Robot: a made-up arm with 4 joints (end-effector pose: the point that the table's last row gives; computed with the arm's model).
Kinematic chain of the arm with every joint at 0, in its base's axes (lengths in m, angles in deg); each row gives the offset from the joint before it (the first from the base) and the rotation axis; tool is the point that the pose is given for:
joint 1: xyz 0 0 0.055 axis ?
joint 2: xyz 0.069 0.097 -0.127 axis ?
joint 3: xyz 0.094 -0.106 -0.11 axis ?
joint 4: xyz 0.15 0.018 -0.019 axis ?
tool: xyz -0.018 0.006 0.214
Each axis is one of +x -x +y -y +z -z.
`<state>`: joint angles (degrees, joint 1 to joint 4).
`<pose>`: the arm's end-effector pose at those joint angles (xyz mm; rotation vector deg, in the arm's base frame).
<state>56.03 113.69 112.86 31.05</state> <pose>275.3 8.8 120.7 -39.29 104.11 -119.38</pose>
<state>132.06 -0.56 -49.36 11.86</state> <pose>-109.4 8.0 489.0 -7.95 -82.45 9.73</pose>
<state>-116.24 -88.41 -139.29 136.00</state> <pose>-423.5 -6.7 300.5 81.14 11.68 -93.13</pose>
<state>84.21 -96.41 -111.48 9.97</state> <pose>424.2 -119.5 -29.3 98.08 12.08 20.63</pose>
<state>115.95 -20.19 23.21 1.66</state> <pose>-69.3 -28.2 210.7 16.88 -137.51 -17.25</pose>
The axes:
joint 1: -y
joint 2: +z
joint 3: -y
joint 4: +z

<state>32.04 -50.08 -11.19 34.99</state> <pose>177.6 -163.2 82.1 11.51 -23.54 -12.44</pose>
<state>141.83 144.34 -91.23 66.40</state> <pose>315.5 346.7 288.3 -110.40 50.23 -28.74</pose>
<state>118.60 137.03 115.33 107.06</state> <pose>43.5 75.6 362.2 33.63 20.87 -50.67</pose>
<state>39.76 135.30 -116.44 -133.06</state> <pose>292.1 289.8 -317.4 -88.00 -112.32 -30.15</pose>
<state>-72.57 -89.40 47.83 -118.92</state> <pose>13.1 36.7 64.9 -76.92 -78.15 -135.19</pose>
